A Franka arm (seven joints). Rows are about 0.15 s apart.
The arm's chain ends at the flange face. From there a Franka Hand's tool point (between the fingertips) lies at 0.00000 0.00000 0.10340 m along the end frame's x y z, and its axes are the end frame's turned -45 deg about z.
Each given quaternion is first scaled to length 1.
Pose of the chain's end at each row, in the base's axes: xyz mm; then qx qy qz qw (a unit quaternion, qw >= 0):
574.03 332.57 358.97 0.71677 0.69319 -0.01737 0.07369
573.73 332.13 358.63 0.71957 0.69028 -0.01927 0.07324
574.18 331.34 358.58 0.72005 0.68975 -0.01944 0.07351
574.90 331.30 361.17 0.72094 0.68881 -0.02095 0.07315
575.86 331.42 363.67 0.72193 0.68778 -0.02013 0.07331
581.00 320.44 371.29 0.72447 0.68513 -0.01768 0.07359
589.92 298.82 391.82 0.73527 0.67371 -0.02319 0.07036
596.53 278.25 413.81 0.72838 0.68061 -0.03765 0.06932
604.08 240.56 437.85 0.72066 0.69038 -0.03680 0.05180
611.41 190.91 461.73 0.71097 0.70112 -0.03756 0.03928
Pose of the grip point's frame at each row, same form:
582.02 319.16 256.76 0.39694 0.91472 -0.04425 0.06143
581.32 318.48 256.42 0.40064 0.91310 -0.04583 0.06029
581.77 317.62 256.38 0.40128 0.91279 -0.04609 0.06047
582.20 317.41 258.97 0.40246 0.91227 -0.04735 0.05956
583.28 317.61 261.47 0.40377 0.91169 -0.04665 0.06003
588.78 306.91 269.07 0.40714 0.91023 -0.04450 0.06122
596.20 284.89 289.55 0.42148 0.90380 -0.04835 0.05613
600.62 262.51 311.70 0.41248 0.90755 -0.06131 0.04964
605.99 227.59 335.28 0.40160 0.91361 -0.05382 0.03377
611.58 179.69 358.94 0.38854 0.91983 -0.04973 0.02192

